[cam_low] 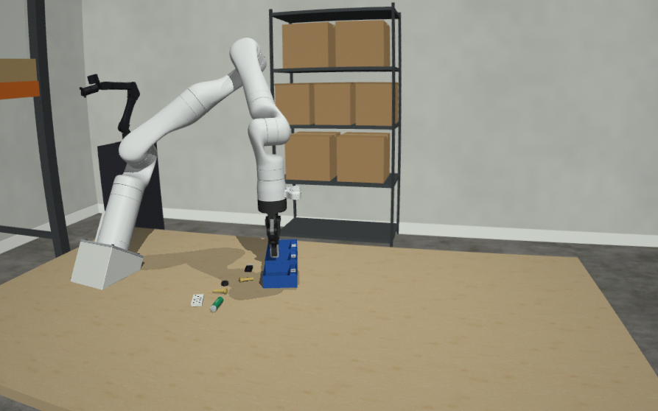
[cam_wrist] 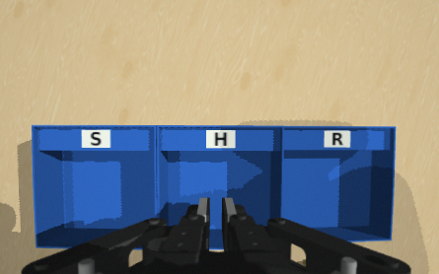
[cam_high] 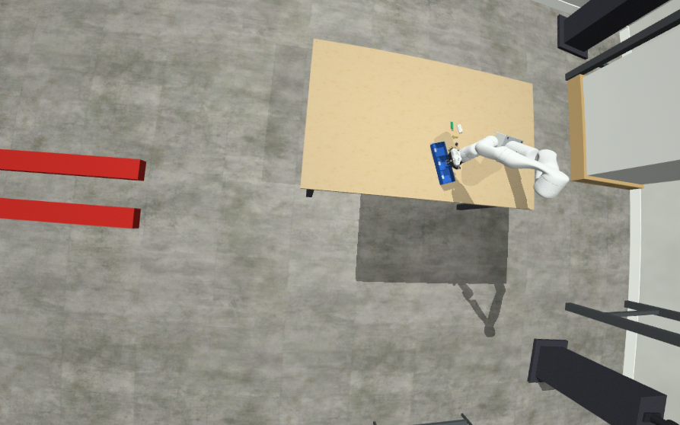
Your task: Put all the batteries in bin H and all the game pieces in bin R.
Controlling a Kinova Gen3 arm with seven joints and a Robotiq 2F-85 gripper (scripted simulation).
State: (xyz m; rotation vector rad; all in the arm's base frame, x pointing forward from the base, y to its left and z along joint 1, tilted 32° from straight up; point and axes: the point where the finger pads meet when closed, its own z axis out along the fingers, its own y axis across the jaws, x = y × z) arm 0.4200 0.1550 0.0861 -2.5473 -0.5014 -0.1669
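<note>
My gripper is now 20 mm short of the blue three-part bin and 30 mm above it. Round my hand: green battery: 30 mm behind, 260 mm to the right, 50 mm below; black nut: 70 mm behind, 140 mm to the right, 50 mm below; black piece: 70 mm behind, 30 mm to the right, 50 mm below.
</note>
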